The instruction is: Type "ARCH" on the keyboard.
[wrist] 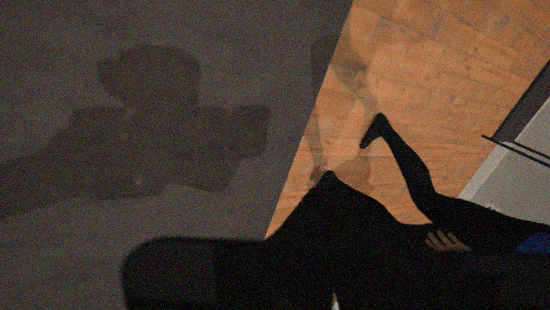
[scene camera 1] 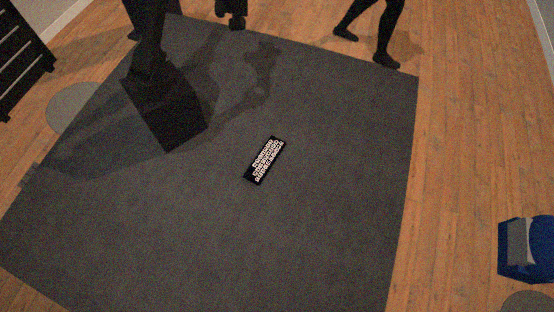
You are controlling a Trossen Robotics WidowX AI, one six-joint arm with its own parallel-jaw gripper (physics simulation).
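Seen in the pictures: gripper, between the fingertips: [wrist: 319, 198] [scene camera 1: 246, 15]; arm's base, origin of its link: [scene camera 1: 150, 96].
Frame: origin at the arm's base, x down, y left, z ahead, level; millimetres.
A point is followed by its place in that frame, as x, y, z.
Observation:
A small black keyboard [scene camera 1: 265, 160] @[211, 48, 355] with pale keys lies at an angle on the dark grey mat [scene camera 1: 320, 225] @[229, -76, 605] [wrist: 50, 30] @[229, 415, 46], near the middle of the scene view. The keyboard does not show in the wrist view. My gripper [scene camera 1: 237, 23] appears as a dark shape at the top edge of the scene view, well away from the keyboard on the picture. In the wrist view its dark fingers fill part of the bottom edge and look shut, with nothing seen between them; their outline merges with dark shapes behind. Individual key letters are too small to read.
A large black block [scene camera 1: 167, 115] @[53, -12, 52] stands on the mat at the upper left. Dark legs [scene camera 1: 387, 35] [wrist: 415, 175] stand on the wooden floor [scene camera 1: 460, 150] [wrist: 430, 75]. A blue object [scene camera 1: 545, 250] lies at the right, and a black slatted rack [scene camera 1: 37, 47] at the upper left.

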